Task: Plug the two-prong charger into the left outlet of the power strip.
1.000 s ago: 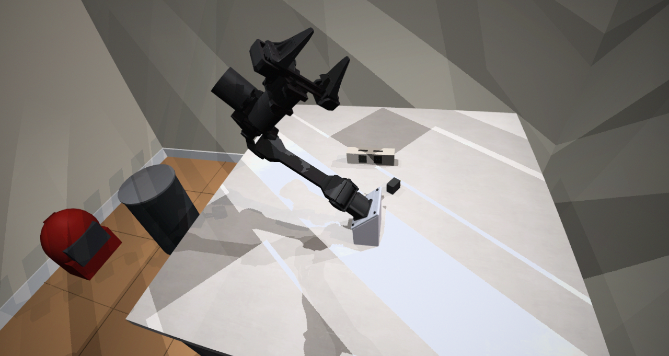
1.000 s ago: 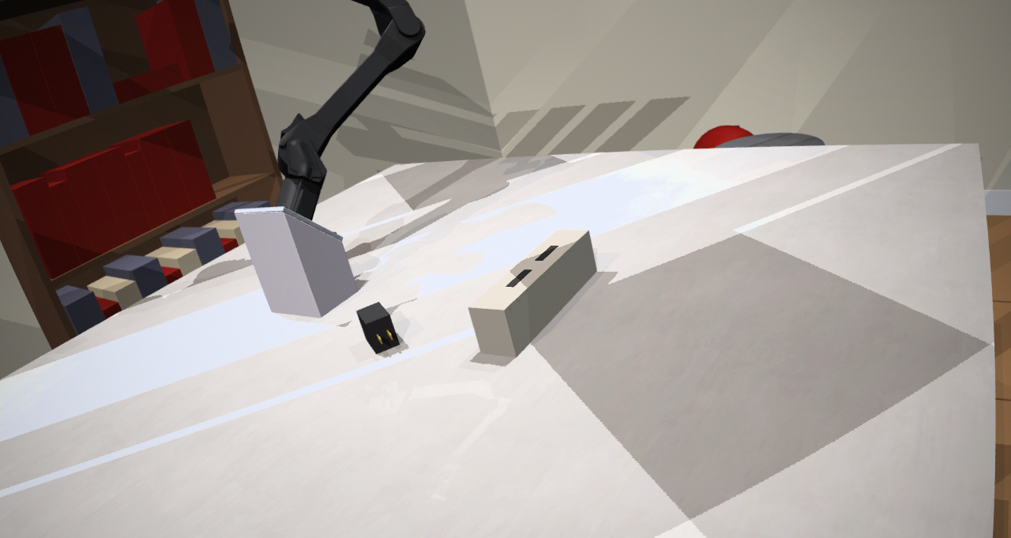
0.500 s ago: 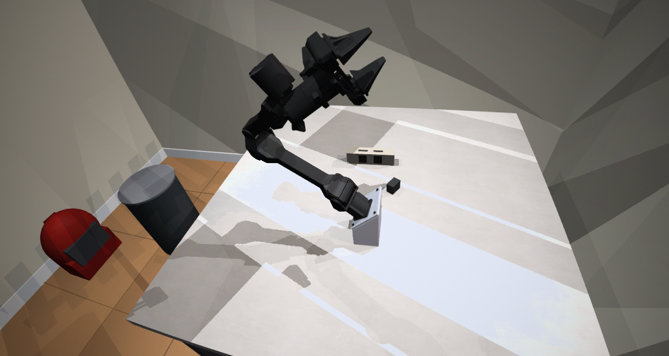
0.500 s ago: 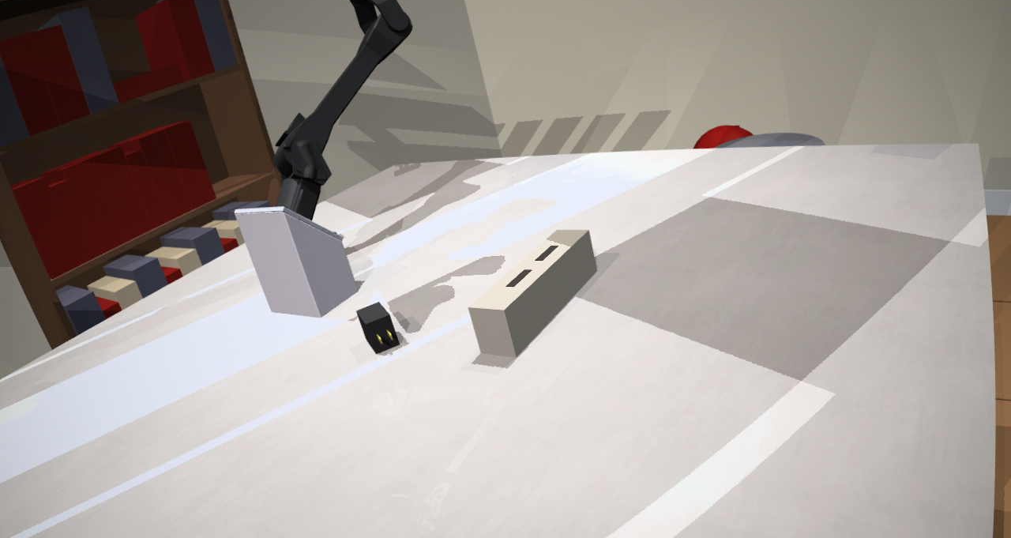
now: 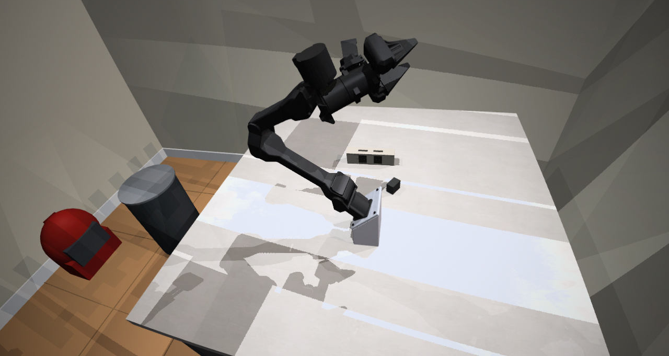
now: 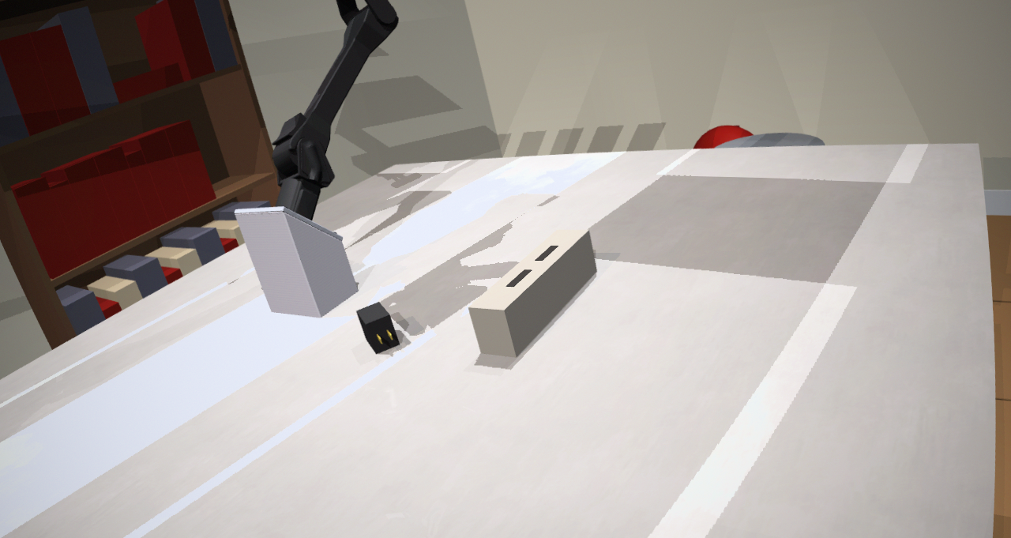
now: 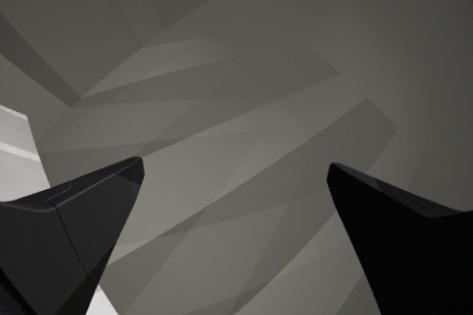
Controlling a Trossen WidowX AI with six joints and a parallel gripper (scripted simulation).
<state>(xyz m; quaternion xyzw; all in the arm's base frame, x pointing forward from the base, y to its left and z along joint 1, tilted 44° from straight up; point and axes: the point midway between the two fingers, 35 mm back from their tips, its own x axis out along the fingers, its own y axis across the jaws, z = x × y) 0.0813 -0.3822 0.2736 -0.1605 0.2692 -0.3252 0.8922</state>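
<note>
My gripper tip is 58 cm above the black two-prong charger, 21 cm short of it and 6 cm to the right of it.
</note>
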